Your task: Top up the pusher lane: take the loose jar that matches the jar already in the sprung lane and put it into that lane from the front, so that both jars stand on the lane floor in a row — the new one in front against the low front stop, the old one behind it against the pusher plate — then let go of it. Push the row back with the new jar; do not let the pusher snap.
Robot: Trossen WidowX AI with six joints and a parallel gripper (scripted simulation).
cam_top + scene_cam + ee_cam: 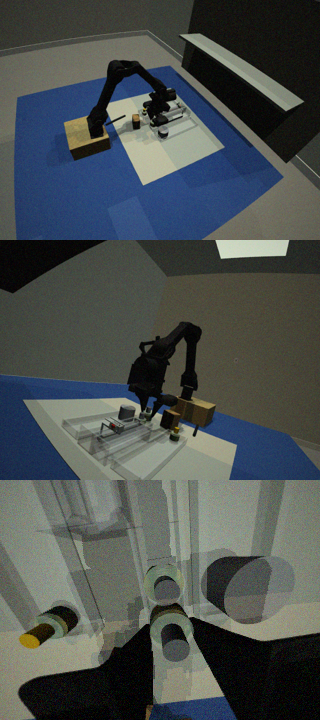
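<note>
Now: gripper tip 7 cm to the left of the wide grey cylinder, 4 cm short of it and 2 cm above it. The rest, counted from my gripper tip: brown block (9 cm behind, 5 cm to the left, 1 cm below); then red mark (21 cm ahead, 8 cm to the left, 2 cm above); then sprung lane (15 cm ahead, 5 cm to the left, 3 cm below).
</note>
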